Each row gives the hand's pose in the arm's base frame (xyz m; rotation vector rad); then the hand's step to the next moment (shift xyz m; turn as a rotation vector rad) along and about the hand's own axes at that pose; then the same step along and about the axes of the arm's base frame.
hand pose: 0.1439 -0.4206 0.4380 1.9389 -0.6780 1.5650
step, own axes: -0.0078 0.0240 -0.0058 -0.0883 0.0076 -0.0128
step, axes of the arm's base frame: -0.0220 -0.0129 -0.0042 -0.0313 0.0072 -0.0836
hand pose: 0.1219 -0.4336 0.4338 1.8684 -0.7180 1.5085
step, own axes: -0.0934 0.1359 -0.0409 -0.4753 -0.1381 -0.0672
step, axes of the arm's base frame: -0.1456 -0.0558 -0.0675 -0.0346 0.1548 -0.4736
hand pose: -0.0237 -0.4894 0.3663 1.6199 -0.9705 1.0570
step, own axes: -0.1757 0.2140 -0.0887 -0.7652 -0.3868 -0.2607
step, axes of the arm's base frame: -0.2715 0.0536 -0.0892 0.0668 0.4364 -0.7799
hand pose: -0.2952 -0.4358 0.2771 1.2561 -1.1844 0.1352
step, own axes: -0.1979 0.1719 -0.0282 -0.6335 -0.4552 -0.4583
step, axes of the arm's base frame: -0.1841 0.1863 -0.0299 0.2912 0.4982 -0.6968
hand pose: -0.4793 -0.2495 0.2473 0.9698 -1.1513 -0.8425
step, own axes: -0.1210 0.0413 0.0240 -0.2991 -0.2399 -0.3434
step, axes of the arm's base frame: -0.0469 0.1213 -0.0001 0.2602 0.2490 -0.3677
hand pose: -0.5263 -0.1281 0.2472 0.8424 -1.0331 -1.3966
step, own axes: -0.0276 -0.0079 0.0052 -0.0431 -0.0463 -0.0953
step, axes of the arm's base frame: -0.0051 0.0277 -0.0076 0.0758 0.0302 -0.0802
